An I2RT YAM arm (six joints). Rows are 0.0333 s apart.
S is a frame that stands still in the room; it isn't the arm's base.
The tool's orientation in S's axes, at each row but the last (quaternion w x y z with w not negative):
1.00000 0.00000 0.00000 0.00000
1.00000 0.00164 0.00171 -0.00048
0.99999 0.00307 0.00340 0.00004
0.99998 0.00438 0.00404 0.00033
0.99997 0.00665 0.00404 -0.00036
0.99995 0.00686 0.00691 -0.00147
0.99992 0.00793 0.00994 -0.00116
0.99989 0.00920 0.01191 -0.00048
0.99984 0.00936 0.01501 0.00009
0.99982 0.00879 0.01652 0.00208
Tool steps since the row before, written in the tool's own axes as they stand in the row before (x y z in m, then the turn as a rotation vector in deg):
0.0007 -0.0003 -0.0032 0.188 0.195 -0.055
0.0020 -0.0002 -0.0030 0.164 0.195 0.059
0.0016 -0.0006 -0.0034 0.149 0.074 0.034
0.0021 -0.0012 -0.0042 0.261 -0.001 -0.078
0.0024 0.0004 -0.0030 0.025 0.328 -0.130
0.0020 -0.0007 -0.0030 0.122 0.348 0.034
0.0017 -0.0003 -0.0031 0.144 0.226 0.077
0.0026 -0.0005 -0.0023 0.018 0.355 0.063
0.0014 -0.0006 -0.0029 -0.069 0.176 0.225
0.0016 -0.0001 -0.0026 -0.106 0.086 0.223
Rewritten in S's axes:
0.0007 -0.0003 -0.0032 0.188 0.195 -0.055
0.0020 -0.0002 -0.0030 0.164 0.195 0.059
0.0016 -0.0006 -0.0034 0.149 0.074 0.033
0.0021 -0.0012 -0.0042 0.260 0.000 -0.080
0.0024 0.0004 -0.0030 0.024 0.330 -0.126
0.0020 -0.0007 -0.0030 0.124 0.347 0.037
0.0016 -0.0003 -0.0031 0.146 0.224 0.078
0.0025 -0.0005 -0.0024 0.020 0.354 0.069
0.0013 -0.0005 -0.0030 -0.062 0.172 0.230
0.0015 0.0000 -0.0027 -0.099 0.082 0.228

